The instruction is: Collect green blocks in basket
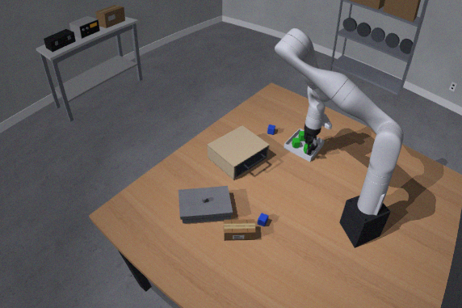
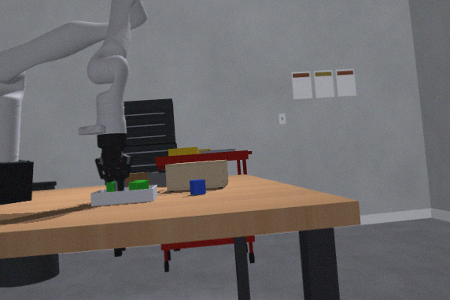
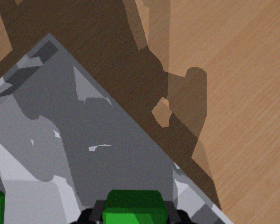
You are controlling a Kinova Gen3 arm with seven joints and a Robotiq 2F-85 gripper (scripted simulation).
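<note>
Right now my hand is 3 cm to the left of the white basket, 3 cm short of it and 2 cm above it. The rest, counted from my hand: cardboard box: 53 cm to the left, 3 cm behind, 1 cm above; drawer: 23 cm to the left, 20 cm ahead, 1 cm above; light wooden cabinet: 23 cm to the left, 21 cm ahead, 1 cm above.
</note>
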